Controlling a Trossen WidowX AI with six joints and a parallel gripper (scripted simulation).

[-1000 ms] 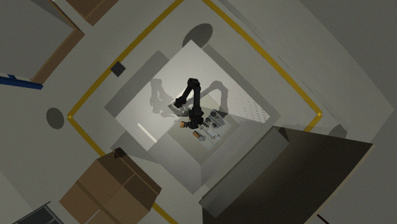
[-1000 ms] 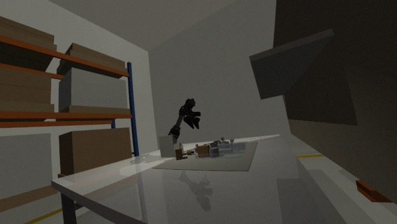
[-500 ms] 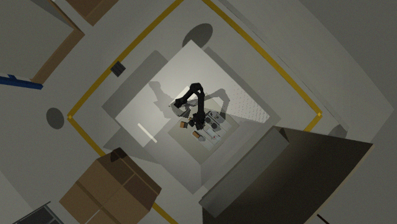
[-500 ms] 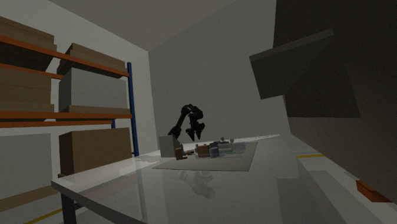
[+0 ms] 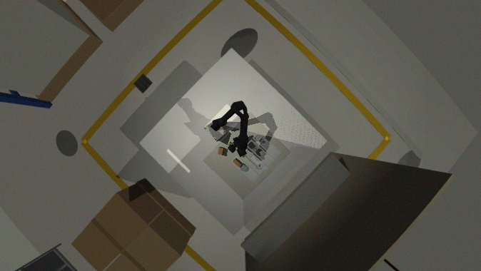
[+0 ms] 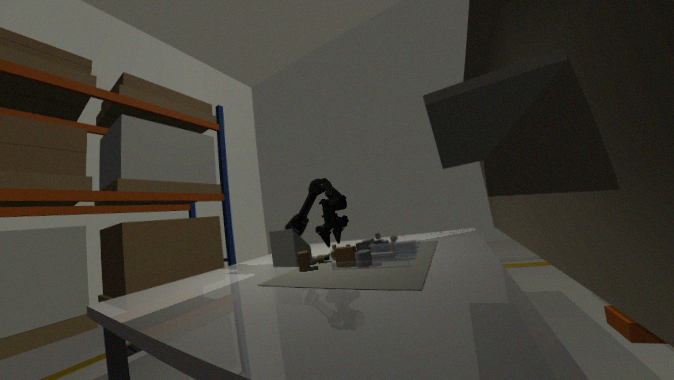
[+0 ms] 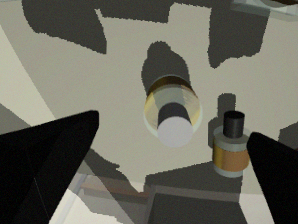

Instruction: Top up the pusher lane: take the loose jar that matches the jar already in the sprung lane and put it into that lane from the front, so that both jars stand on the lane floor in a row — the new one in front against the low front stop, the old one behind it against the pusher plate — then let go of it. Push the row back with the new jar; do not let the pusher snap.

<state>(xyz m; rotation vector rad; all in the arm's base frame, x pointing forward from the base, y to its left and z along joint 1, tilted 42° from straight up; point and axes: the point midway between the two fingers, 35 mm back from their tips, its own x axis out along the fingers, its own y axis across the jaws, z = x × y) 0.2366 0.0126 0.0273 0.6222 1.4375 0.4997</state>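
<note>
My gripper tip is 30 mm past the amber bottle, 60 mm to the left of it and 50 mm above it. Also, from my gripper tip: brown box 60 mm behind, 160 mm to the right, 30 mm below.
</note>
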